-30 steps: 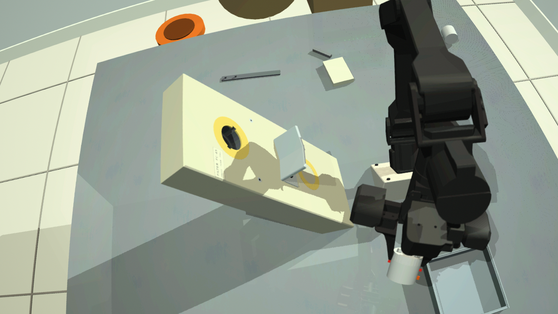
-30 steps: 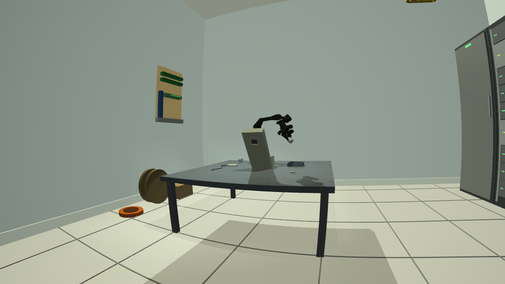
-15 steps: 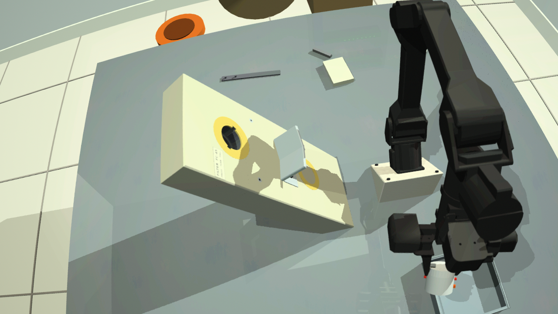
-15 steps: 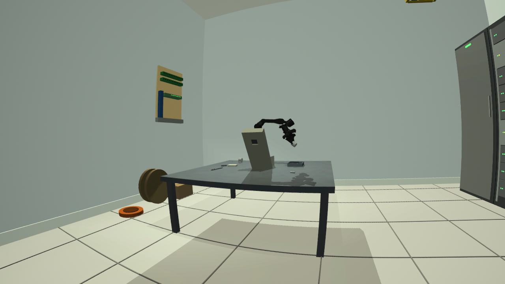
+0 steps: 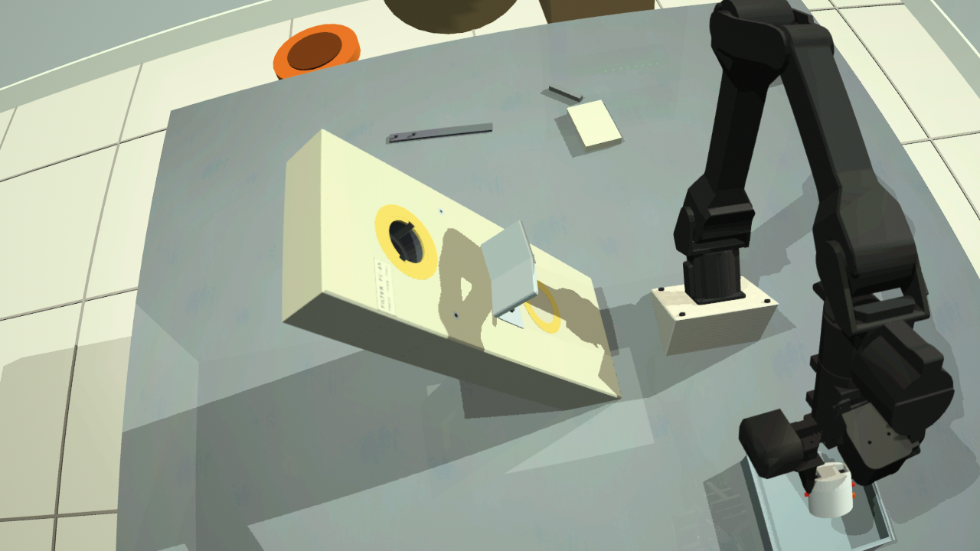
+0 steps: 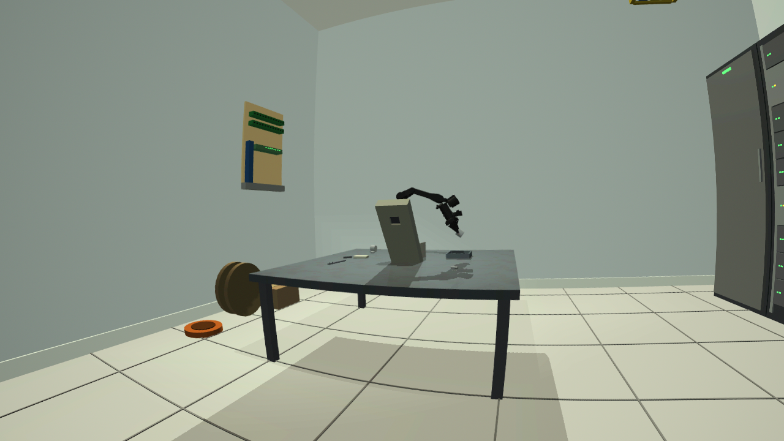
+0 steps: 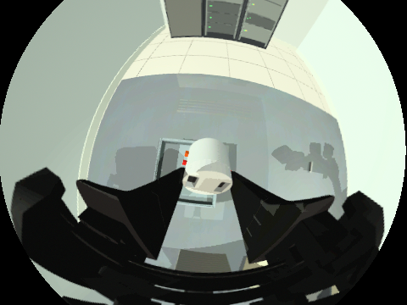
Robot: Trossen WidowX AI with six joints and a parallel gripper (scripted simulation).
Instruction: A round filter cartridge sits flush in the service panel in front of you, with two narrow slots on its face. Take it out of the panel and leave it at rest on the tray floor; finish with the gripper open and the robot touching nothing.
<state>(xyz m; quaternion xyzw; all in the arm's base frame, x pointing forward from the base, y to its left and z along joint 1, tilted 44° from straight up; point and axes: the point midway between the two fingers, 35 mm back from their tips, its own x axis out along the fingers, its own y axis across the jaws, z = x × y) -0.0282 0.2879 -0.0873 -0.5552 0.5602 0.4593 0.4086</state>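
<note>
My gripper tip is now 15 cm above the grey tray, 4 cm past it and 1 cm to the left of it. Also, from my gripper tip: round filter cartridge (right at my gripper tip); grey shelf (29 cm ahead, 27 cm to the right, 3 cm above).
</note>
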